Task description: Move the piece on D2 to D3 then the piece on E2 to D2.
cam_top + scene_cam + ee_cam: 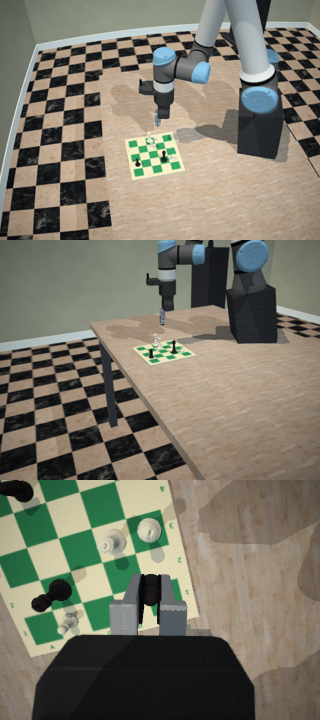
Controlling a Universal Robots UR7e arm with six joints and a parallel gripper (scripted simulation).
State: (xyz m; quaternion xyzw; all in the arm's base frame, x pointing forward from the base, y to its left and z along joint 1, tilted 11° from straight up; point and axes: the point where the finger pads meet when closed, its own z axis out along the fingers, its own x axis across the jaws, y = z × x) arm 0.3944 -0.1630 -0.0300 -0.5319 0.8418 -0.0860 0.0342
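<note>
My hand is 30 mm short of the tall white piece, 10 mm to the left of it and 90 mm above it. Also, from my hand: black pawn: 10 mm below; then green-and-cream board: 50 mm ahead, 60 mm to the left, 130 mm below; then small white piece: 20 mm behind, 120 mm to the left, 110 mm below.
</note>
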